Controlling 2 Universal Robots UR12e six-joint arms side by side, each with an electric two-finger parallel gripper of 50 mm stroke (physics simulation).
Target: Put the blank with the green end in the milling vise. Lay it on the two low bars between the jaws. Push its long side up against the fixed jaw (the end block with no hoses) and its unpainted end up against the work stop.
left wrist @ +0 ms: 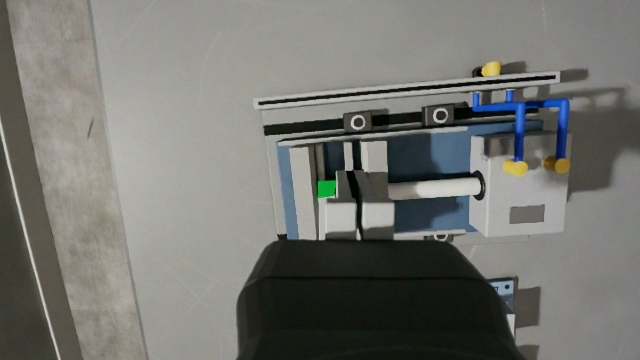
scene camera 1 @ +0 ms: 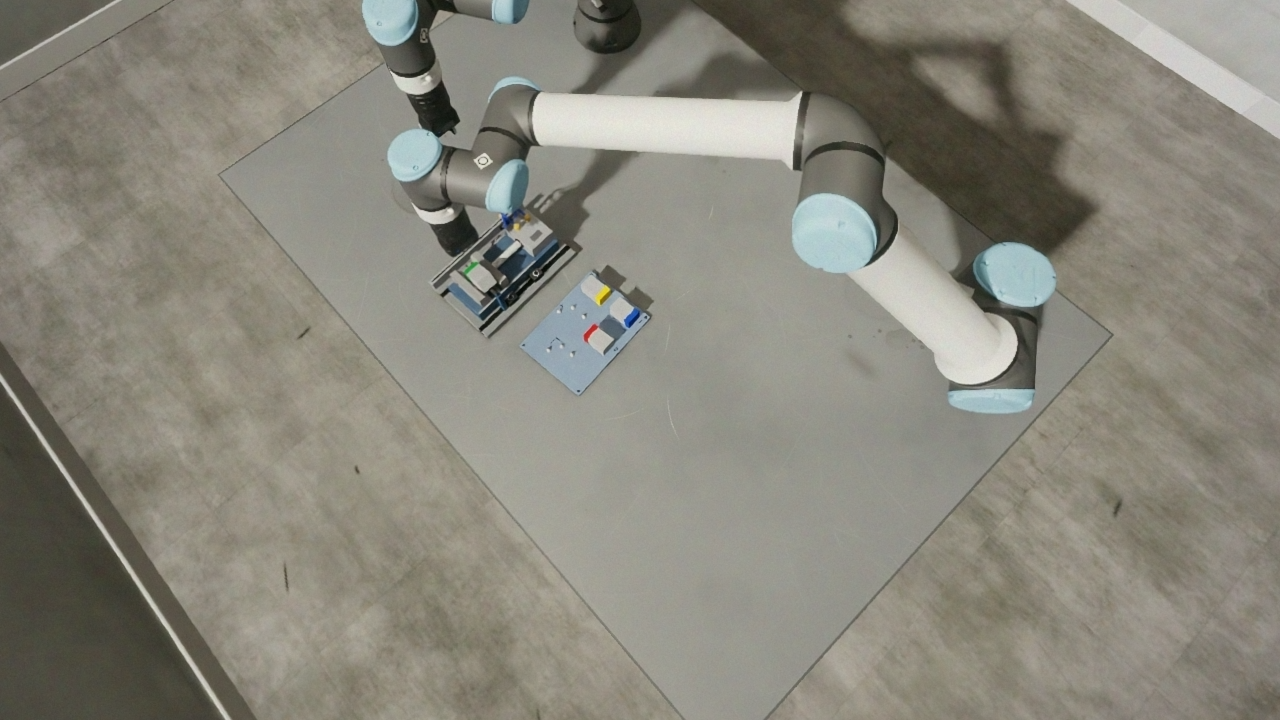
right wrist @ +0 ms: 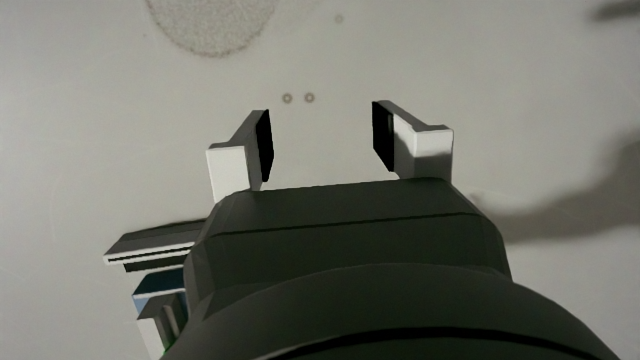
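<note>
The green-ended blank [scene camera 1: 481,278] [left wrist: 326,189] lies flat between the vise jaws, its green end toward the top in the left wrist view, with its long side close beside the fixed jaw [left wrist: 302,190]; contact cannot be told. A low bar [left wrist: 320,160] shows beyond it. The moving jaw [left wrist: 374,155] is on its other side. My left gripper [scene camera 1: 460,245] [left wrist: 349,188] is shut and empty above the blank, hiding most of its body, its unpainted end and the work stop in the left wrist view. My right gripper [scene camera 1: 450,131] [right wrist: 322,129] is open and empty, away from the vise.
A hose block [left wrist: 525,187] with blue hoses [left wrist: 520,130] stands at the vise's right in the left wrist view. A rail [left wrist: 400,91] runs along the vise. A light-blue plate [scene camera 1: 563,362] bears yellow-, blue- and red-ended blanks beside the vise.
</note>
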